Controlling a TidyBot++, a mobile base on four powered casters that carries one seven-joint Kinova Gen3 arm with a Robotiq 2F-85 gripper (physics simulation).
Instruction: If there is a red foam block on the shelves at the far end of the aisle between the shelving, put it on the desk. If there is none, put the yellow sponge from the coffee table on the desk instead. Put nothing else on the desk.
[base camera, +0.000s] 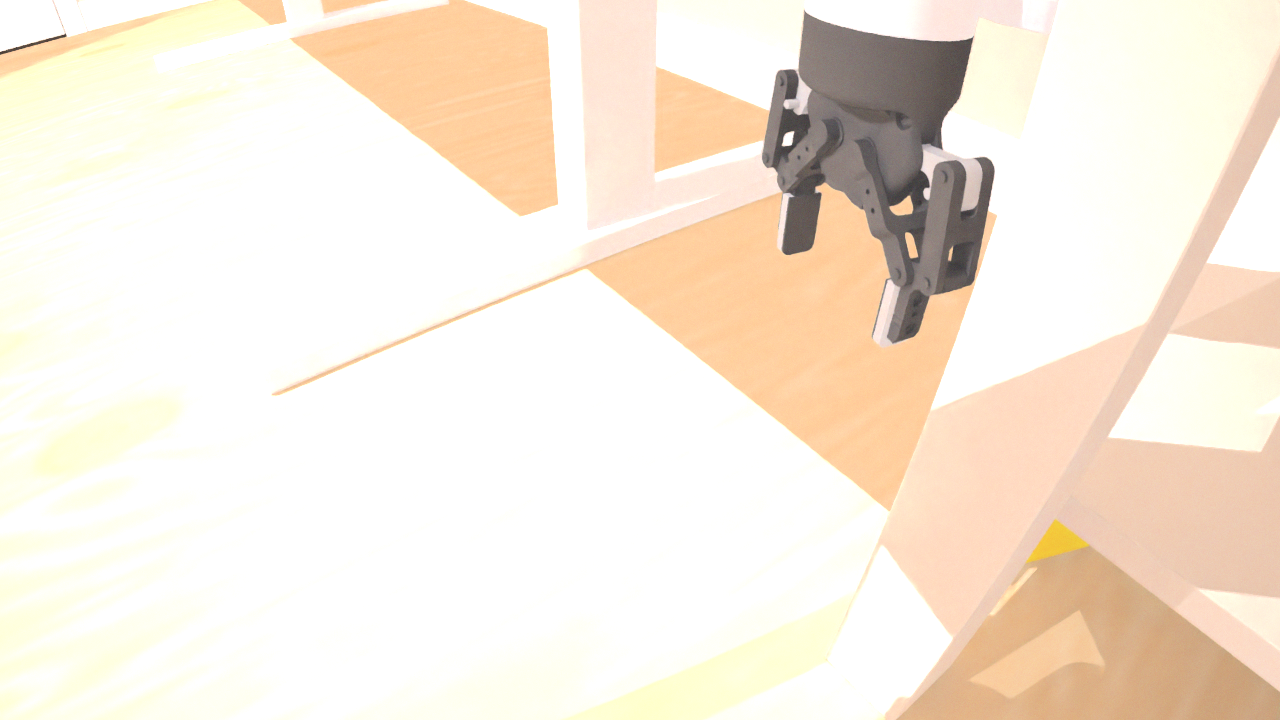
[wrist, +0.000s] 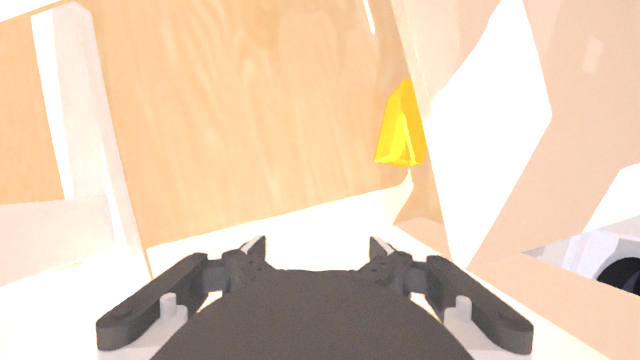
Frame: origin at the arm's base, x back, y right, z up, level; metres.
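Where they show: gripper, fingertip midpoint: (base camera: 839, 291) (wrist: 317, 247).
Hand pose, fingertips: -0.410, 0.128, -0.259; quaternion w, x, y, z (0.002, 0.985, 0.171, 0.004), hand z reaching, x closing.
Observation:
After its pixels a point has its place, as x, y, z.
A yellow block (base camera: 1058, 540) {-0.316, 0.273, -0.378} (wrist: 400, 130) {-0.354, 0.273, -0.335}, which looks like the sponge, lies on a wood-coloured surface. In the base camera view a small part of it shows at the lower right, behind the edge of a pale panel. In the wrist view it is right of centre, beyond the fingers and close to the panel, which may hide part of it. My gripper (base camera: 845, 291) {-0.410, 0.128, -0.259} (wrist: 317, 247) {-0.410, 0.128, -0.259} is open and empty, pointing down, apart from the block and on the left side of the panel in the base camera view. No red foam block shows. I cannot tell which surface is the desk or the coffee table.
The tall pale panel (base camera: 1074, 223) {-0.250, 0.125, -0.126} (wrist: 490, 125) {-0.316, 0.268, -0.246} stands close beside the gripper. A pale post (base camera: 617, 116) {-0.694, 0.011, -0.267} rises from a low rail (base camera: 707, 188) farther left. A grey-white object with a dark round part (wrist: 622, 272) shows at the wrist view's right edge. Strong glare washes out many surfaces.

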